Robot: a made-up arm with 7 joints. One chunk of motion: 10 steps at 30 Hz.
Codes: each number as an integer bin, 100 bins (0 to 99) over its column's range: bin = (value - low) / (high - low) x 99, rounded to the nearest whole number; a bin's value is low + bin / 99 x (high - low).
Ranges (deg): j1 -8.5..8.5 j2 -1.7..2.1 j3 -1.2..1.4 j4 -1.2..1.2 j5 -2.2..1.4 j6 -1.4..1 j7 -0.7..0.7
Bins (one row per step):
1: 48 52 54 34 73 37 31
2: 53 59 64 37 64 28 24
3: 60 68 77 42 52 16 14
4: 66 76 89 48 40 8 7
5: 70 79 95 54 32 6 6
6: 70 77 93 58 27 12 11
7: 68 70 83 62 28 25 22
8: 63 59 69 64 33 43 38
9: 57 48 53 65 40 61 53
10: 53 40 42 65 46 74 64
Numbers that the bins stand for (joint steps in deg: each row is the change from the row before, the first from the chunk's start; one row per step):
1: -0.258 0.296 0.218 -0.376 0.455 -0.503 -0.262
2: 0.601 0.565 0.481 -0.303 0.127 -0.721 -0.361
3: 1.803 0.910 0.822 -0.182 -0.309 -1.012 -0.502
4: 2.833 1.217 1.137 -0.036 -0.745 -1.206 -0.601
5: 3.520 1.332 1.295 0.109 -1.036 -1.255 -0.615
6: 3.520 1.256 1.242 0.206 -1.218 -1.109 -0.544
7: 3.177 0.987 0.980 0.303 -1.182 -0.794 -0.389
8: 2.318 0.565 0.612 0.352 -1.000 -0.358 -0.163
9: 1.288 0.142 0.192 0.376 -0.745 0.079 0.049
10: 0.601 -0.165 -0.097 0.376 -0.527 0.394 0.205

